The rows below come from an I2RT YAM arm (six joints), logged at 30 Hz.
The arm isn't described. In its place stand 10 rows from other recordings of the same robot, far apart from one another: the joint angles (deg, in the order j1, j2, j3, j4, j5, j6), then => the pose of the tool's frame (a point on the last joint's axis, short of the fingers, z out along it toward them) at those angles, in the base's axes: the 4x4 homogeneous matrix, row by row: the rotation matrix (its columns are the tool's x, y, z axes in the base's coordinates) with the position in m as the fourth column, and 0 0 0 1 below.
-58.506 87.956 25.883 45.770 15.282 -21.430 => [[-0.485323 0.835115 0.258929 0.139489], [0.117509 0.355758 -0.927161 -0.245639], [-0.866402 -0.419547 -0.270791 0.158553], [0 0 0 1]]
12.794 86.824 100.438 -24.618 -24.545 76.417 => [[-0.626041 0.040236 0.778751 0.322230], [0.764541 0.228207 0.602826 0.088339], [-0.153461 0.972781 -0.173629 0.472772], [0 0 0 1]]
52.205 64.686 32.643 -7.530 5.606 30.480 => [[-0.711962 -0.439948 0.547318 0.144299], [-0.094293 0.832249 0.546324 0.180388], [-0.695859 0.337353 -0.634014 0.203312], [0 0 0 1]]
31.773 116.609 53.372 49.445 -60.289 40.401 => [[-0.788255 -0.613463 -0.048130 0.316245], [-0.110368 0.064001 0.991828 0.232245], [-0.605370 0.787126 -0.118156 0.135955], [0 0 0 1]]
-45.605 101.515 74.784 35.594 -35.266 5.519 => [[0.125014 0.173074 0.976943 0.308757], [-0.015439 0.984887 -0.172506 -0.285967], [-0.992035 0.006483 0.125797 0.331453], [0 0 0 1]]
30.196 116.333 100.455 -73.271 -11.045 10.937 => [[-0.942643 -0.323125 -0.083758 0.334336], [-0.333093 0.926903 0.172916 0.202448], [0.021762 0.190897 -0.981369 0.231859], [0 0 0 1]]
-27.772 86.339 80.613 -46.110 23.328 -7.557 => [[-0.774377 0.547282 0.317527 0.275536], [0.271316 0.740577 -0.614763 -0.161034], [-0.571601 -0.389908 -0.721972 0.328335], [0 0 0 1]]
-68.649 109.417 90.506 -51.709 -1.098 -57.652 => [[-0.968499 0.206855 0.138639 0.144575], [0.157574 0.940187 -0.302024 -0.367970], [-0.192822 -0.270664 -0.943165 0.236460], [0 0 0 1]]
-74.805 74.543 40.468 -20.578 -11.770 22.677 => [[0.155047 0.925597 0.345299 0.072315], [0.869128 0.038364 -0.493098 -0.238550], [-0.469657 0.376562 -0.798513 0.191598], [0 0 0 1]]
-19.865 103.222 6.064 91.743 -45.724 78.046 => [[-0.442143 -0.002888 0.896940 0.204095], [0.885935 0.154790 0.437217 -0.046638], [-0.140100 0.987943 -0.065880 0.110608], [0 0 0 1]]
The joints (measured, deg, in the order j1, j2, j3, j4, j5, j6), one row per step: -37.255 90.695 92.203 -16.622 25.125 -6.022; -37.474 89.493 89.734 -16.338 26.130 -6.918; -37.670 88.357 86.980 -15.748 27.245 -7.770; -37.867 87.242 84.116 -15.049 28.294 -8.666; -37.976 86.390 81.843 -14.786 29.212 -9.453; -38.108 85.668 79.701 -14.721 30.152 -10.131; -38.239 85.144 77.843 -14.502 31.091 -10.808; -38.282 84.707 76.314 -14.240 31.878 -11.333; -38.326 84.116 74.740 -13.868 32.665 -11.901; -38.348 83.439 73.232 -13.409 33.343 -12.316; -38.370 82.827 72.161 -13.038 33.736 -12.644; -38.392 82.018 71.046 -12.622 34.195 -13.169; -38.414 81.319 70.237 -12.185 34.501 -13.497; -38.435 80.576 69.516 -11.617 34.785 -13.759; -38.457 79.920 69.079 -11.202 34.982 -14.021; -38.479 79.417 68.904 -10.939 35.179 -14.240; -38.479 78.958 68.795 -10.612 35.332 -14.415; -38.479 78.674 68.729 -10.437 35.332 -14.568
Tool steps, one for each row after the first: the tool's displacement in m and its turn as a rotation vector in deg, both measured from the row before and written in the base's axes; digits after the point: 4 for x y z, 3 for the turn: -0.0051 0.0014 -0.0071 -0.002 1.726 -0.970; -0.0047 0.0013 -0.0088 0.029 1.757 -1.047; -0.0047 0.0013 -0.0095 0.050 1.818 -0.956; -0.0037 0.0014 -0.0083 0.196 1.795 -0.756; -0.0036 0.0012 -0.0086 0.353 1.871 -0.814; -0.0029 0.0007 -0.0078 0.208 1.694 -0.795; -0.0022 0.0009 -0.0063 0.125 1.308 -0.602; -0.0028 0.0013 -0.0055 -0.021 1.182 -0.582; -0.0029 0.0017 -0.0045 -0.091 0.834 -0.506; -0.0025 0.0015 -0.0024 -0.153 0.464 -0.272; -0.0031 0.0020 -0.0016 -0.343 0.506 -0.268; -0.0026 0.0017 -0.0004 -0.378 0.119 -0.195; -0.0026 0.0017 0.0006 -0.516 -0.153 -0.198; -0.0022 0.0015 0.0015 -0.515 -0.209 -0.122; -0.0017 0.0011 0.0020 -0.477 -0.215 -0.139; -0.0014 0.0010 0.0023 -0.506 -0.334 -0.091; -0.0009 0.0007 0.0014 -0.281 -0.166 0.044
